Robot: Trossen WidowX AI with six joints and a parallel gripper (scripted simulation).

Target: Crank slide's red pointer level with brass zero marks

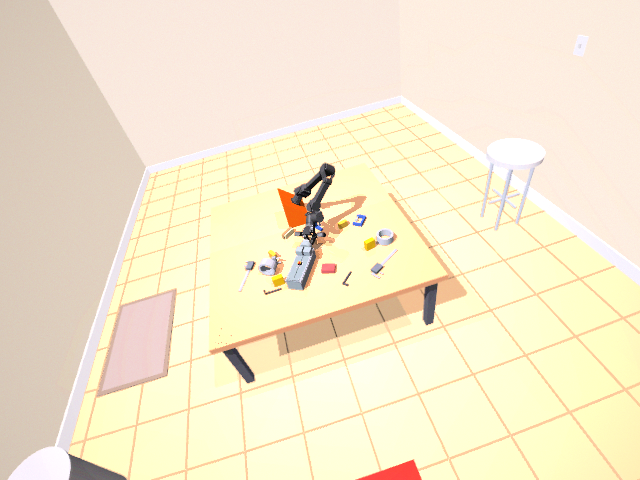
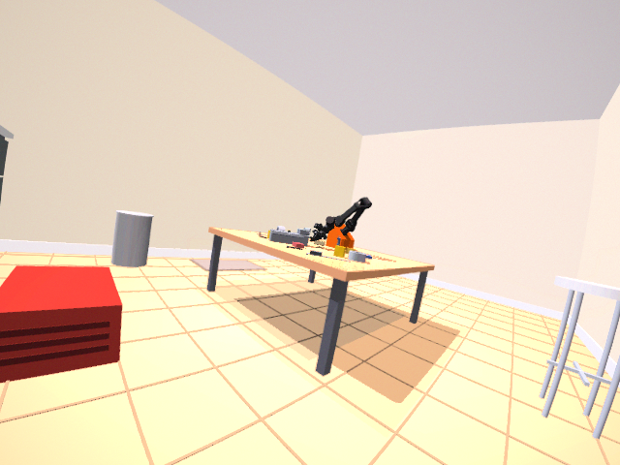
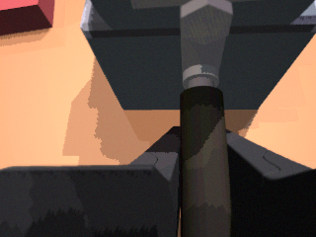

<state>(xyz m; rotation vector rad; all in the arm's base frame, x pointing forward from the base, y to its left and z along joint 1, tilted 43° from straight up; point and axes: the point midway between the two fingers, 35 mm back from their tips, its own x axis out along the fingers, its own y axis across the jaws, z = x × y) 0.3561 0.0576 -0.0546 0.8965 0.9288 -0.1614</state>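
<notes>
The dark crank handle is 2 cm behind my gripper tip, 1 cm to the left of it and 3 cm above it. From my gripper tip the other things lie so: red pointer (14 cm ahead, 8 cm to the right, 5 cm above); red block (18 cm ahead, 7 cm to the left, 2 cm below).
</notes>
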